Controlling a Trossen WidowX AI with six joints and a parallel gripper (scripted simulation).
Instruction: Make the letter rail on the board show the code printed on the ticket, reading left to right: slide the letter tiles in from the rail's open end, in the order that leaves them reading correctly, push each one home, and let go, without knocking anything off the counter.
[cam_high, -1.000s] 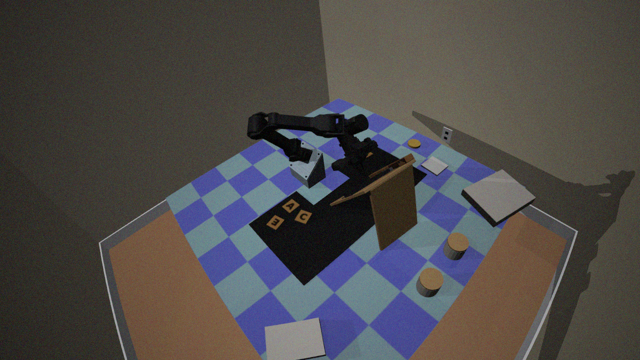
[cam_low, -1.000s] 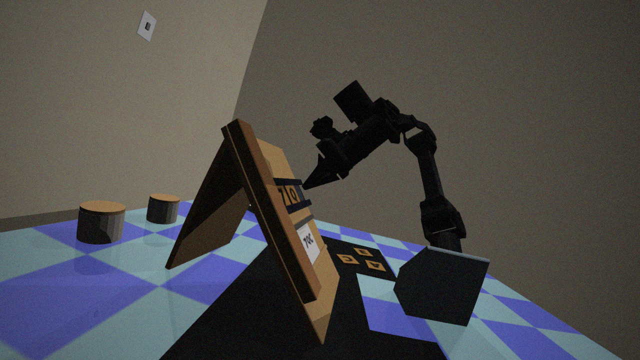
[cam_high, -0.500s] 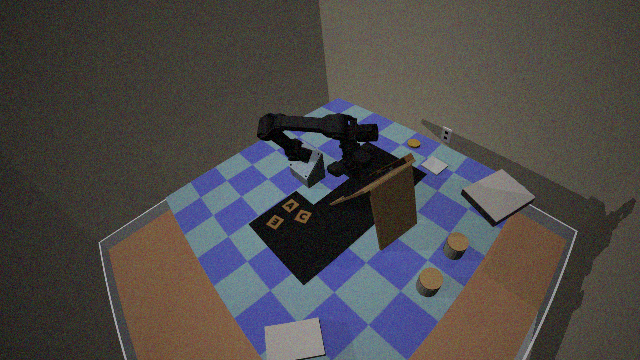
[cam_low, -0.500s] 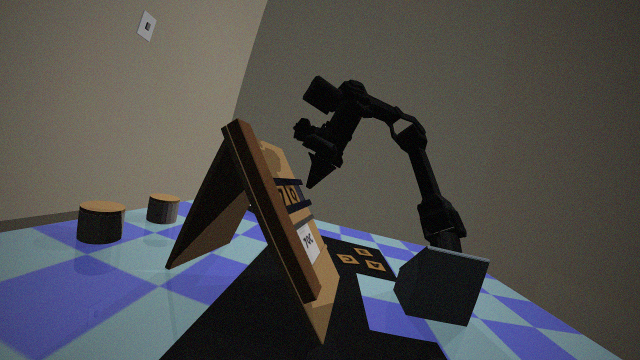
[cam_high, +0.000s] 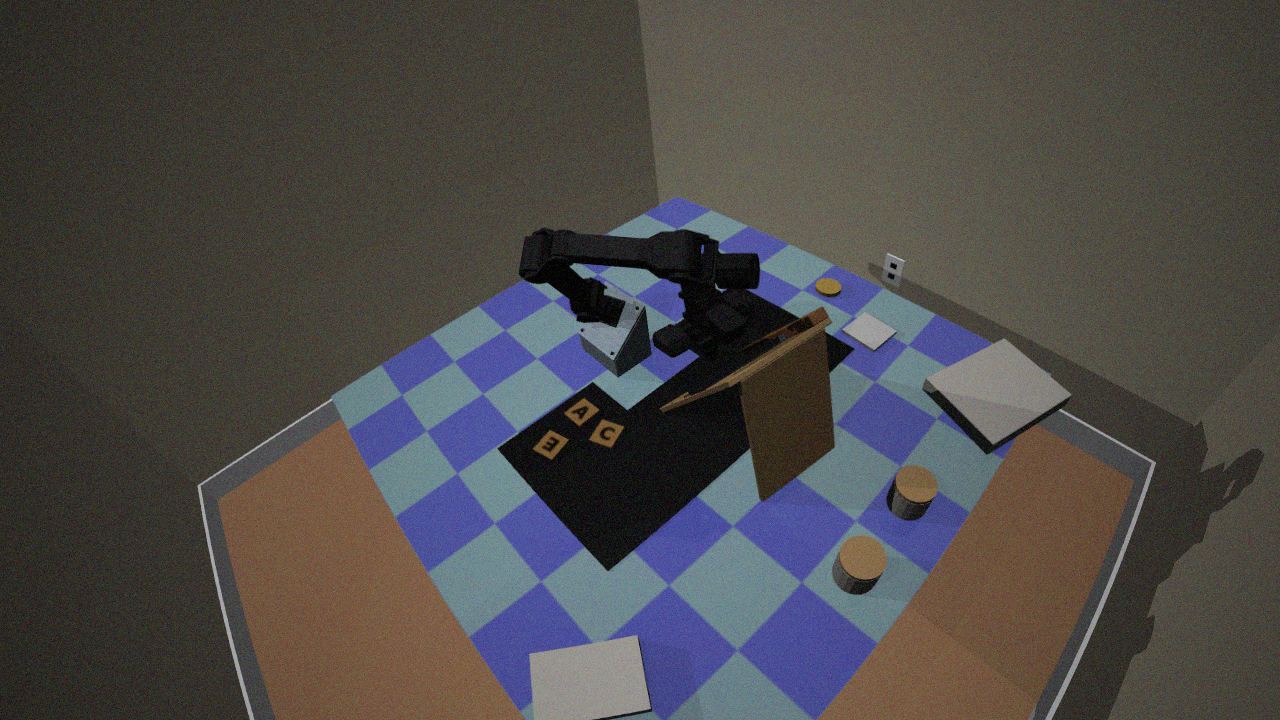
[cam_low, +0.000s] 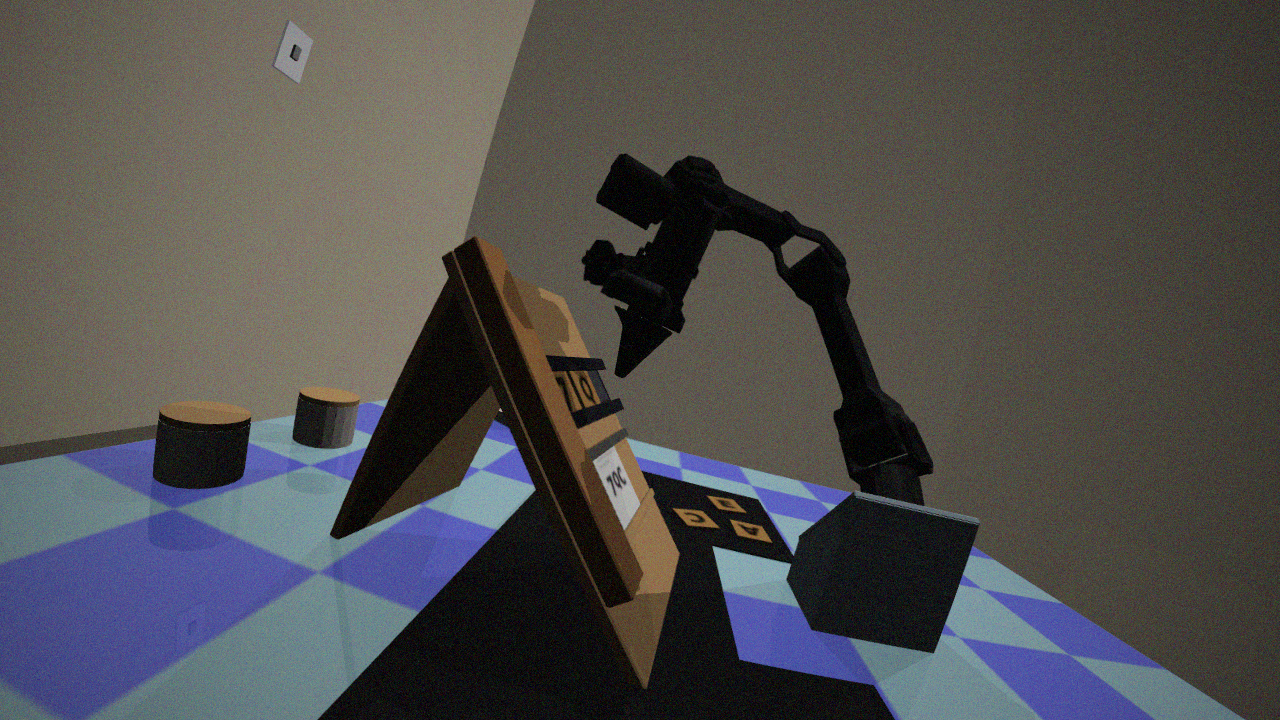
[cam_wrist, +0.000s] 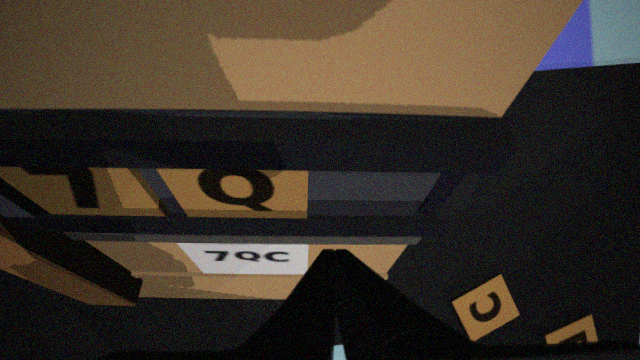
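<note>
Right now my gripper tip is 3 cm short of the q tile, 3 cm to the right of it and 2 cm above it. The rest, counted from my gripper tip: white ticket 2 cm behind, 6 cm to the left, 10 cm below; black mat 13 cm behind, 4 cm to the left, 20 cm below; small white plate 15 cm ahead, 47 cm to the left, 20 cm below.
</note>
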